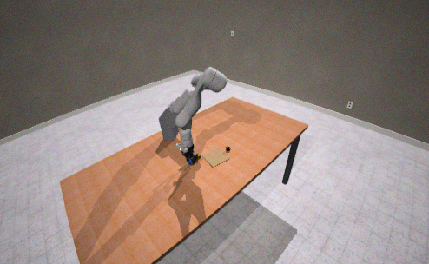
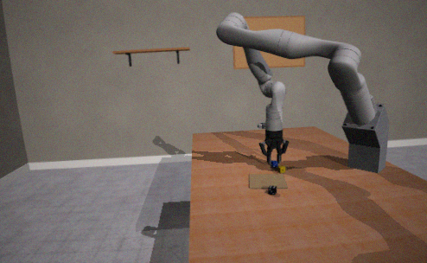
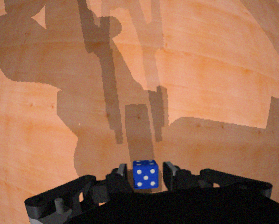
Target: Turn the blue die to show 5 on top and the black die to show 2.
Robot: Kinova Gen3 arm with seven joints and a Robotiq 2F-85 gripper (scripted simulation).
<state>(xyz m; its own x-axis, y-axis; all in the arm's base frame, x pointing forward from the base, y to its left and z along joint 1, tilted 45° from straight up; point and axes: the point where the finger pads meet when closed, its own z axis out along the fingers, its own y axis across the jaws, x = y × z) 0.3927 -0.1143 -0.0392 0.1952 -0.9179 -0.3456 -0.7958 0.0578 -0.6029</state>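
My hand is 20 mm above the blue die. From my hand the other things lie so: yellow die: 20 mm behind, 70 mm to the left, 20 mm below; then tan mat: 60 mm ahead, 170 mm to the left, 30 mm below; then black die: 50 mm ahead, 280 mm to the left, 20 mm below.
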